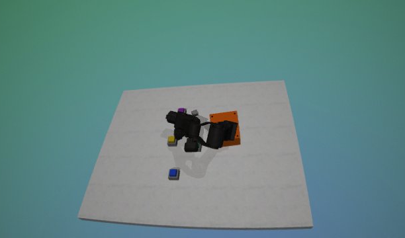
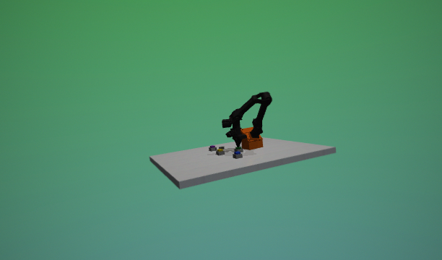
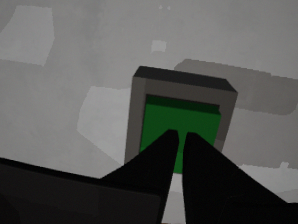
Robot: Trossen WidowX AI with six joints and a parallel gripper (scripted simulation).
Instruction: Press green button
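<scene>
The green button is 10 mm below my gripper tip. Round my gripper tip: small grey block 40 mm ahead, 230 mm to the right, 30 mm below; then blue button 90 mm ahead, 170 mm to the left; then yellow button 130 mm ahead, 30 mm to the right.
</scene>
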